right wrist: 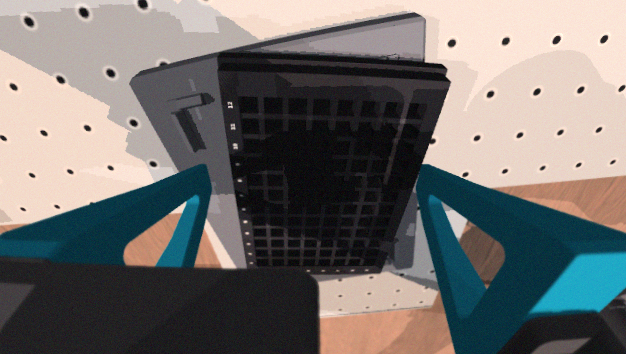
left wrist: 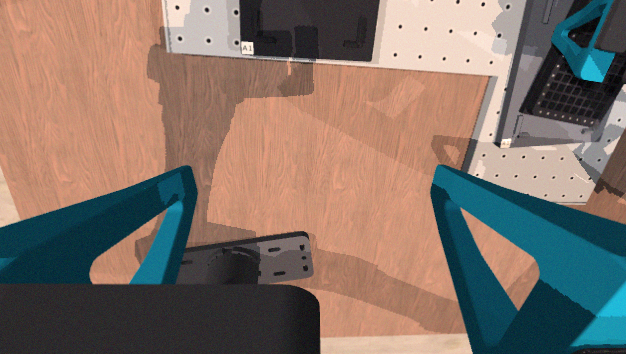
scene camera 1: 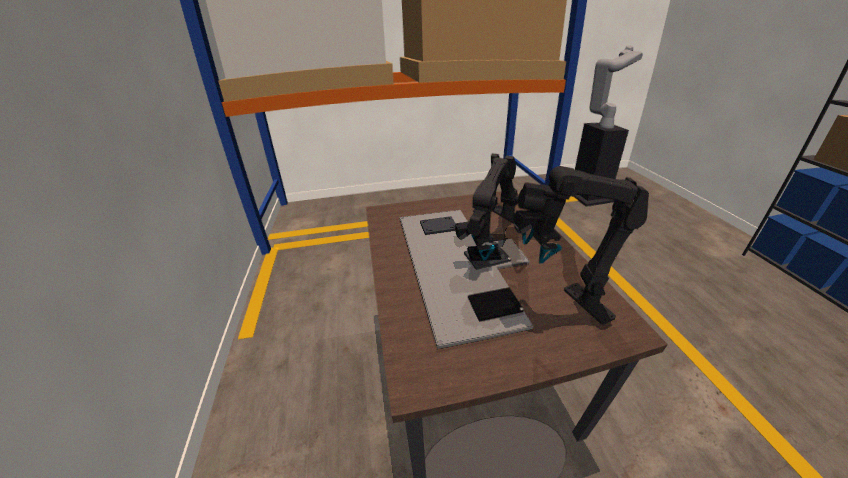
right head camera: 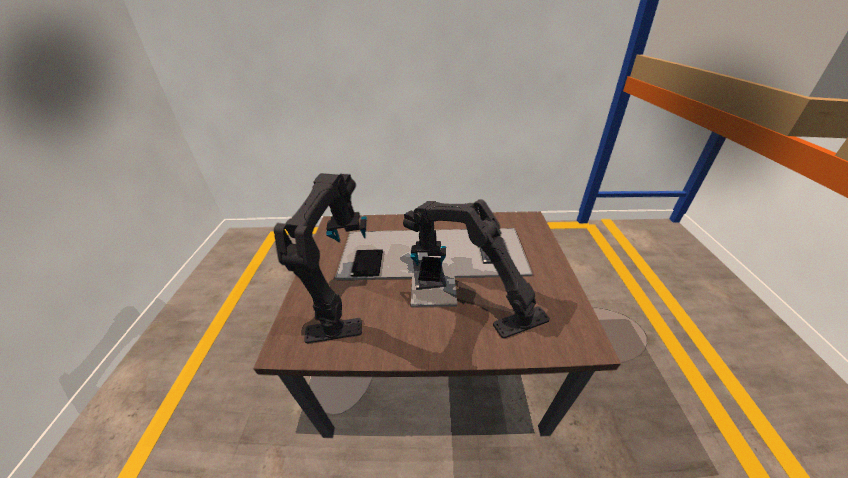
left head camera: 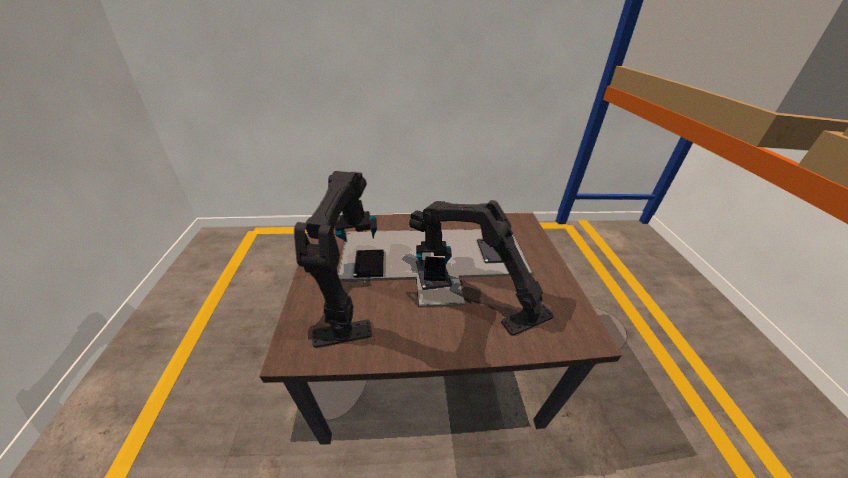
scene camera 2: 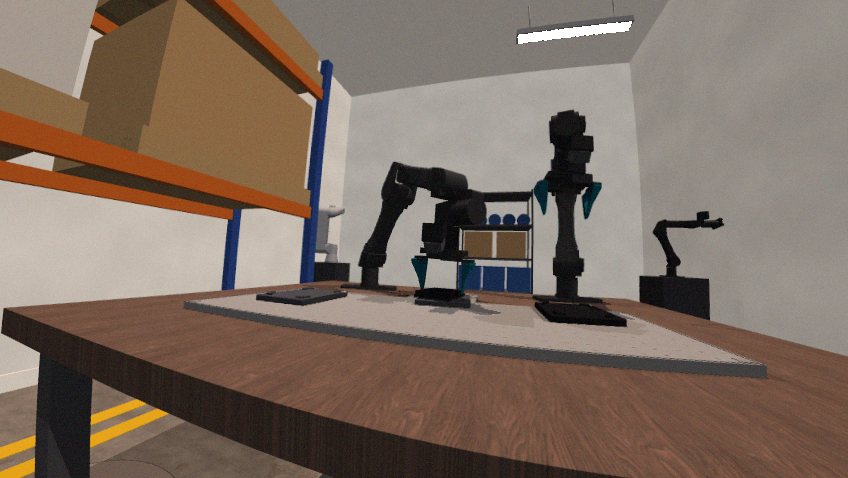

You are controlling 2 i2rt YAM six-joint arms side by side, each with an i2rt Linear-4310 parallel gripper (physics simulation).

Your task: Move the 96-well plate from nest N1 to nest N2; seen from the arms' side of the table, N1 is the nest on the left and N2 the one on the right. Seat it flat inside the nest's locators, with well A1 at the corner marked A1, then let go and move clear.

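Pixels of known places: left gripper, between the fingertips: [left wrist: 313, 178] [scene camera 1: 532, 253] [right head camera: 352, 239] [left head camera: 360, 239] [scene camera 2: 565, 216]; right gripper, between the fingertips: [right wrist: 313, 176] [left wrist: 601, 41] [scene camera 1: 481, 252] [right head camera: 429, 264] [left head camera: 433, 264] [scene camera 2: 441, 291]; left arm's base, origin of its link: [left wrist: 235, 262] [scene camera 1: 588, 303] [right head camera: 333, 331] [left head camera: 342, 334] [scene camera 2: 566, 300]; right arm's base, origin of its link: [scene camera 1: 507, 215] [right head camera: 521, 322] [left head camera: 527, 319] [scene camera 2: 369, 288].
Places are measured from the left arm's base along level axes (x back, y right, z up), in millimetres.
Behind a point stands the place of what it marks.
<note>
The dark 96-well plate [left head camera: 434, 270] @[x -194, y 389, z 39 mm] [right head camera: 430, 270] @[x -194, y 393, z 39 mm] [scene camera 2: 439, 293] @[x -275, y 400, z 40 mm] [left wrist: 565, 95] @[x -179, y 375, z 35 mm] [right wrist: 320, 200] @[x -213, y 395, z 40 mm] lies turned askew on the middle nest [left wrist: 550, 127] @[x -141, y 376, z 25 mm] [right wrist: 360, 40] @[x -275, y 427, z 25 mm], whose left locator is uncovered. Number 12 is at its far end in the right wrist view. My right gripper [left head camera: 434, 259] @[x -227, y 396, z 39 mm] [scene camera 2: 443, 289] @[x -227, y 396, z 39 mm] [right wrist: 313, 176] @[x -227, y 396, z 39 mm] is open, fingertips on either side of the plate, gripping nothing. The left nest, taken as N1 [left head camera: 369, 263] @[x -312, y 137, z 25 mm] [scene camera 1: 495, 304] @[x -328, y 128, z 25 mm] [left wrist: 330, 30] @[x -264, y 146, z 25 mm], and the right nest, taken as N2 [left head camera: 490, 250] @[x -273, y 682, z 25 mm] [scene camera 1: 437, 225] @[x -291, y 693, z 25 mm] [scene camera 2: 299, 295] @[x -310, y 700, z 23 mm], carry no plate. My left gripper [left head camera: 359, 237] @[x -225, y 108, z 226 mm] [scene camera 2: 565, 214] @[x -225, y 108, z 226 mm] [left wrist: 313, 178] @[x -225, y 108, z 226 mm] is open, raised above the table.
The nests stand on a pale perforated board [scene camera 1: 436, 296] @[x -493, y 261, z 13 mm] [scene camera 2: 380, 332] @[x -501, y 472, z 12 mm] on the brown table [left head camera: 391, 356] @[x 124, y 149, z 0 mm]. The right arm [left head camera: 516, 261] @[x 37, y 590, z 249 mm] reaches over the board's right part, near the right nest. The left arm's base plate [left head camera: 356, 332] @[x 11, y 48, z 10 mm] [left wrist: 290, 257] @[x -4, y 73, z 10 mm] is at the table's near left.
</note>
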